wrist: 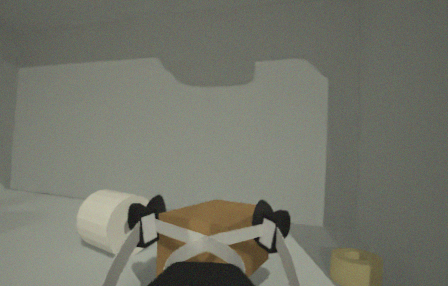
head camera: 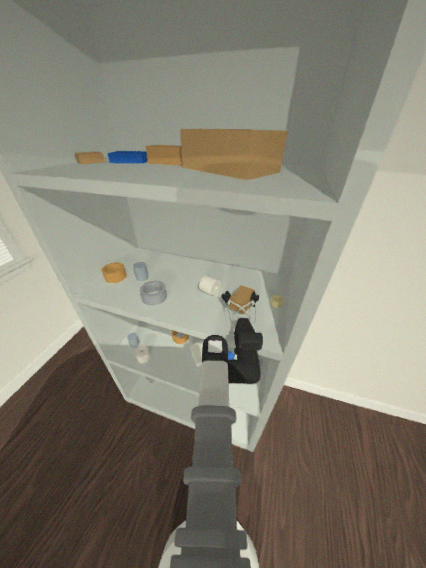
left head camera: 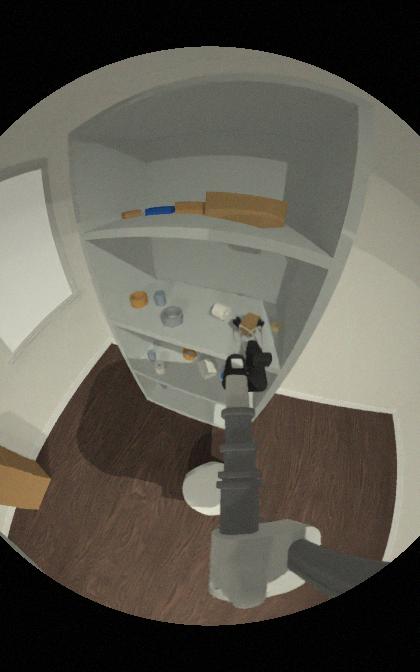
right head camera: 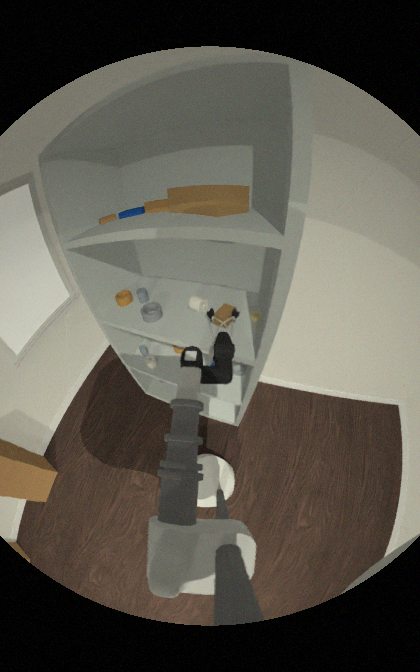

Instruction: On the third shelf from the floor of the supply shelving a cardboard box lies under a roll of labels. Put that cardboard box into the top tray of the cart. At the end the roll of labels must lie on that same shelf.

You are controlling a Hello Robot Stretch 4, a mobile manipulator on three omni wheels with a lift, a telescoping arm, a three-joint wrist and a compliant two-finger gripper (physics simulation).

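Frame: origin at the robot's base, x left, y back, z up, level; centimetres.
Seen in the pictures: gripper, fingertip midpoint: (wrist: 210,214) (head camera: 240,293).
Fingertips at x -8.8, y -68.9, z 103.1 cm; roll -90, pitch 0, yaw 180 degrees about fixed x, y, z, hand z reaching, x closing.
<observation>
Offsets run from my fingertips to a thing's top centre. "*": to the spot under its first point. Level surfaces: height alone.
The cardboard box @(dx -0.9, dy +1.4, dz +0.8 cm) (head camera: 244,294) (left head camera: 250,320) (right head camera: 225,311) (wrist: 200,215) is brown and sits between the two black fingertips of my gripper (head camera: 241,298) (left head camera: 248,323) (right head camera: 223,314) (wrist: 210,214). The gripper is shut on it. The box appears slightly raised over the right part of the third shelf @(dz -6.8 cm) (head camera: 187,311), with a shadow below it in the wrist view; its underside is hidden. The roll of labels @(* dx +12.0, dy -5.9, dz -0.9 cm) (head camera: 208,284) (left head camera: 219,310) (right head camera: 197,303) (wrist: 100,220) is white and lies on its side on that shelf, left of the box and apart from it. The cart does not show.
A yellow roll @(dx -15.3, dy -2.3, dz -4.3 cm) (head camera: 276,301) (wrist: 352,270) is right of the box, near the side wall. An orange ring @(dx +55.5, dy -17.6, dz -1.8 cm) (head camera: 114,275), a blue-grey cylinder @(dx +42.9, dy -17.4, dz +0.2 cm) (head camera: 141,271) and a grey ring @(dx +34.0, dy -4.2, dz -2.0 cm) (head camera: 153,298) stand at the left. The upper shelf (head camera: 165,192) hangs above. A large brown box (left head camera: 22,485) is far left.
</observation>
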